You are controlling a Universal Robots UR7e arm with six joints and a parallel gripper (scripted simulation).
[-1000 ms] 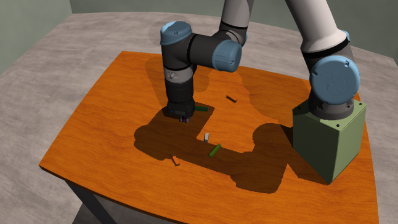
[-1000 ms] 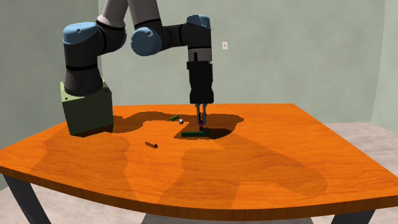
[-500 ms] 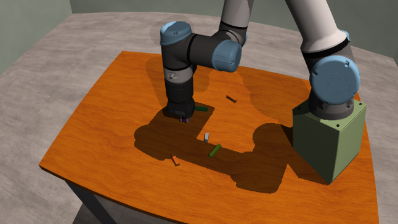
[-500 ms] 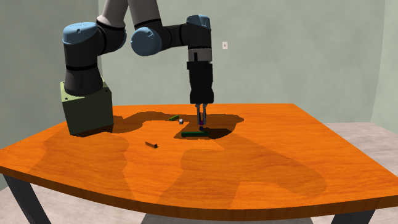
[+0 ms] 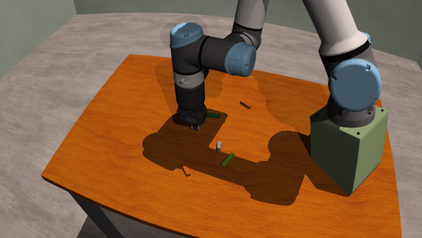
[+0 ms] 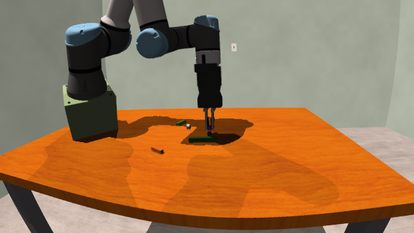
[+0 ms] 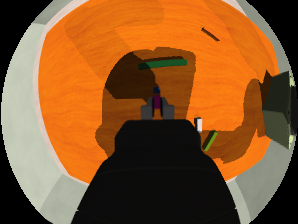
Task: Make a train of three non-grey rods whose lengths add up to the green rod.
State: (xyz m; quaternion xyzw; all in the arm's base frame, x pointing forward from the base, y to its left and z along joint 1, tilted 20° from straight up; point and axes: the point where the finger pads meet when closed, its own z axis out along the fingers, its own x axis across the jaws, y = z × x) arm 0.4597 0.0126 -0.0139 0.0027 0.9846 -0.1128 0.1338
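My gripper is now 30 mm above the blue rod and 20 mm to the left of it. The rest, counted from my hand: magenta rod: 10 mm below; green rod: 70 mm to the right, 30 mm below, 10 mm behind; grey rod: 80 mm behind, 50 mm to the left, 30 mm below.
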